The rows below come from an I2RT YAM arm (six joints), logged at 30 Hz.
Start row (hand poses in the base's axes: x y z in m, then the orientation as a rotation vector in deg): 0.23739 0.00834 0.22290 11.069 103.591 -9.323
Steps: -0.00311 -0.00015 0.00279 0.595 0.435 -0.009; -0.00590 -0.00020 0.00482 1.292 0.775 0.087; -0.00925 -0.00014 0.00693 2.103 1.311 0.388; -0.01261 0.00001 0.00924 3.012 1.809 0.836; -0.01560 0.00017 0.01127 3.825 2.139 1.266; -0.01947 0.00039 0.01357 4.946 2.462 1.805; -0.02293 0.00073 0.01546 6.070 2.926 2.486; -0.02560 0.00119 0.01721 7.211 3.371 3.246
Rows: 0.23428 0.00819 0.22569 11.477 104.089 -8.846; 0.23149 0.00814 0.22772 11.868 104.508 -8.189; 0.22814 0.00820 0.22983 12.144 105.146 -7.304; 0.22478 0.00835 0.23214 12.358 105.761 -6.217; 0.22179 0.00851 0.23417 12.528 106.194 -5.209; 0.21792 0.00873 0.23647 12.817 106.647 -3.838; 0.21446 0.00907 0.23836 12.971 107.240 -2.374; 0.21179 0.00953 0.24011 13.065 107.810 -0.831
